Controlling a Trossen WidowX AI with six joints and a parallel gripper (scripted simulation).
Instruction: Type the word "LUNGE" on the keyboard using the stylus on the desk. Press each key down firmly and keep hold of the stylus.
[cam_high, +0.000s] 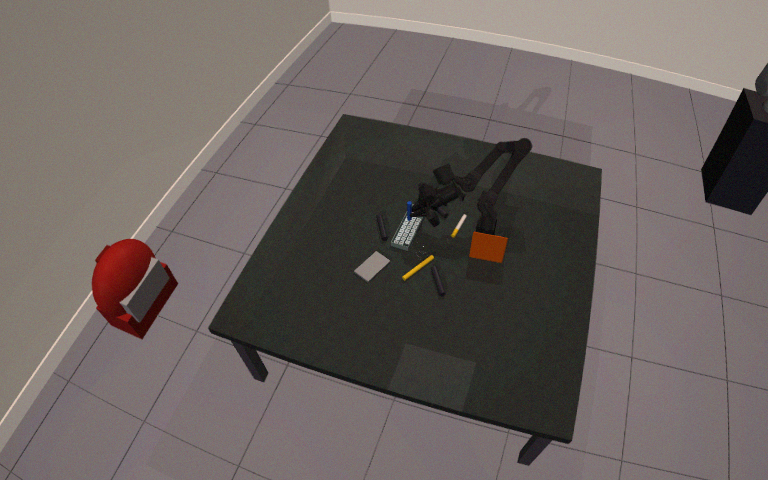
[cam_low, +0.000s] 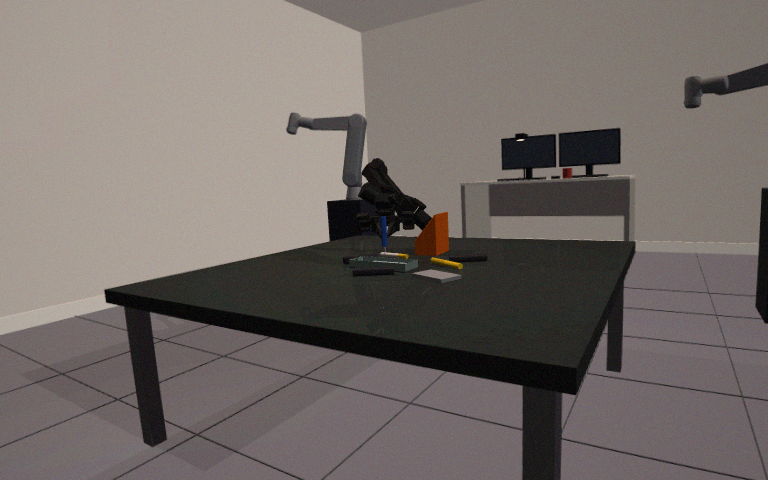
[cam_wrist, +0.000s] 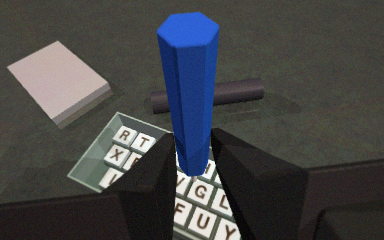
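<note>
The L key is 90 mm below my gripper tip and 30 mm to the right of it. Round my gripper tip: blue stylus (20 mm below); white marker (180 mm behind, 90 mm below, 70 mm to the right); yellow marker (170 mm to the left, 90 mm below, 90 mm behind).
</note>
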